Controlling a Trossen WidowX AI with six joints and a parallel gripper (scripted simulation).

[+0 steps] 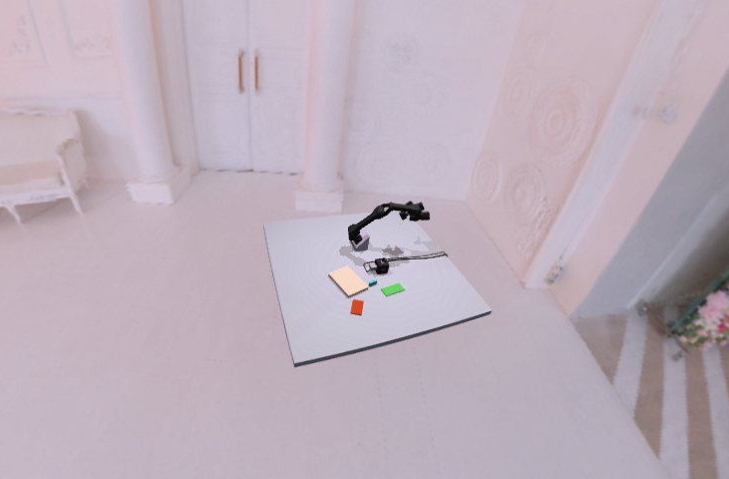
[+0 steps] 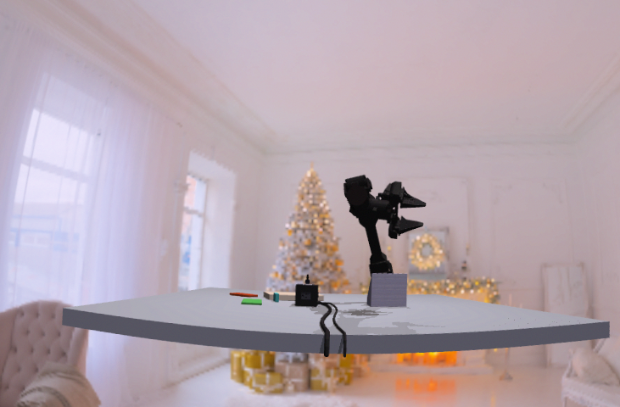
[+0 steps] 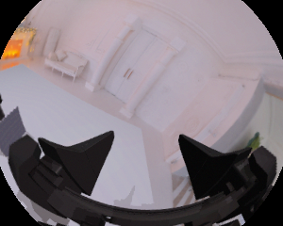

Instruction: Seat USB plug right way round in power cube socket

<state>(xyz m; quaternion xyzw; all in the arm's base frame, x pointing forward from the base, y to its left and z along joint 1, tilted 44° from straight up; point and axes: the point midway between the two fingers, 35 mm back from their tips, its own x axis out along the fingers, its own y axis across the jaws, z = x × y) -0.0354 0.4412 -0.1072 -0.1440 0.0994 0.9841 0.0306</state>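
Now: the dark USB plug 340 mm ahead of my gripper tip, 310 mm to the right of it and 200 mm below it. The rest, counted from my gripper tip: teal block: 470 mm ahead, 420 mm to the right, 270 mm below; USB socket: 340 mm ahead, 310 mm to the right, 220 mm below; green block: 540 mm ahead, 300 mm to the right, 290 mm below.
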